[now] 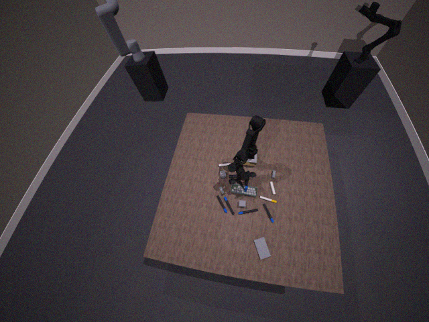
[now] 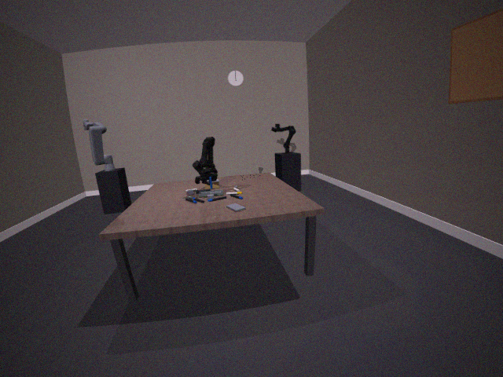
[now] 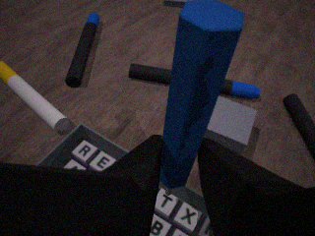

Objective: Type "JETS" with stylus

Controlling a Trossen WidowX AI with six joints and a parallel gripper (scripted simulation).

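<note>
Now: gripper tip 8 cm short of the grey block, 7 cm above it and 2 cm to the left of it. From my gripper tip the other things lie so: yellow marker 18 cm to the left, 8 cm below, 4 cm ahead; black bar 13 cm behind, 8 cm below, 7 cm to the right; blue stylus 2 cm below.
</note>
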